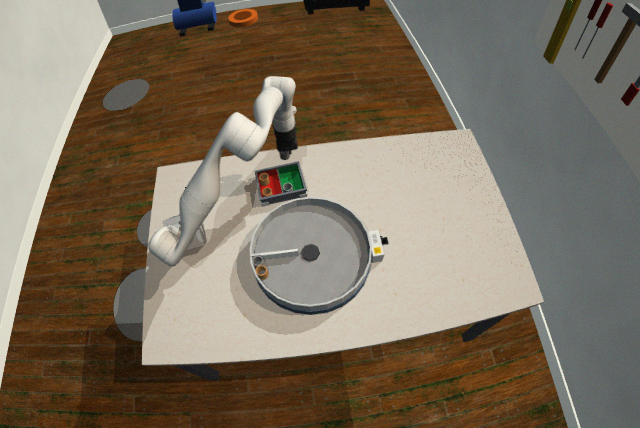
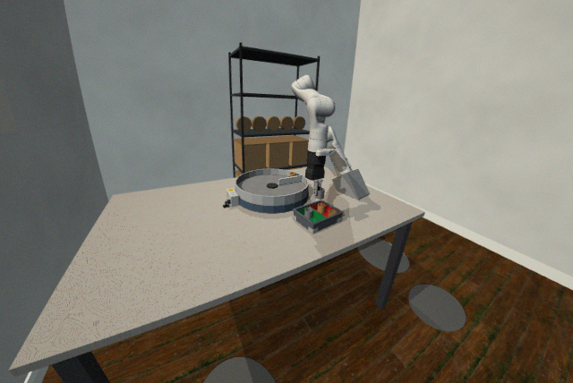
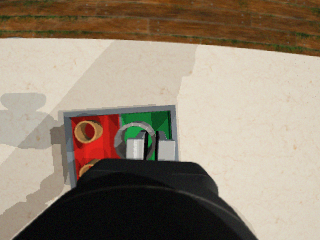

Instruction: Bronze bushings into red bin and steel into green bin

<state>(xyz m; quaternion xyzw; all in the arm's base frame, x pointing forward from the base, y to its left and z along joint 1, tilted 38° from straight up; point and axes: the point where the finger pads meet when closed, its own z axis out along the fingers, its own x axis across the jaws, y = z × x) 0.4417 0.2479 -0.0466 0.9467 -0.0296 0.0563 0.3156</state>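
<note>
Right now my hand is 50 mm past the bin, 30 mm to the left of it and 160 mm above it. From my hand the other things lie so: grey turntable (380 mm to the right, 130 mm below).
</note>
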